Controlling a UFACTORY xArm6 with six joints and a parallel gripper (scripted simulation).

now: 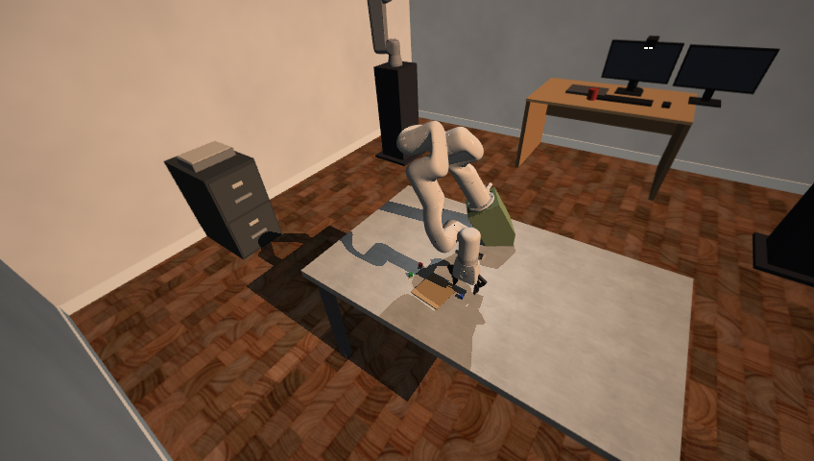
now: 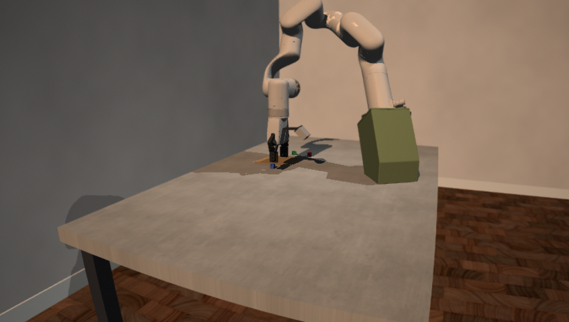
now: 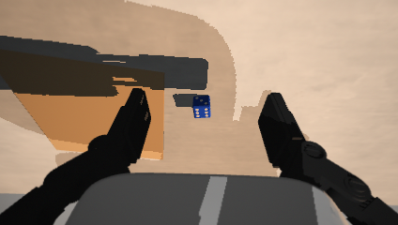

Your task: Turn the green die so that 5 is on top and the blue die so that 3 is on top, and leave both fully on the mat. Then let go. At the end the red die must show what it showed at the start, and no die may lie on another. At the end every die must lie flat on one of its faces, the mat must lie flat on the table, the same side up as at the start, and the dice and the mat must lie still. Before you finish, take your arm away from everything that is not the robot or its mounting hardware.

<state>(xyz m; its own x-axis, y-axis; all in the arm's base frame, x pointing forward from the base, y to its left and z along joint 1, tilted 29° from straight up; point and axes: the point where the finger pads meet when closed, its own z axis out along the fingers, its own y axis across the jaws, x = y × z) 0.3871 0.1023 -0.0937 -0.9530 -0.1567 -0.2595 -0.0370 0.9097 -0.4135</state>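
My gripper is now 3 cm short of the blue die and 4 cm above it. The rest, counted from my hand: tan mat (6 cm ahead, 11 cm to the right, 4 cm below); then green die (5 cm ahead, 25 cm to the right, 4 cm below); then red die (2 cm behind, 24 cm to the right, 4 cm below).
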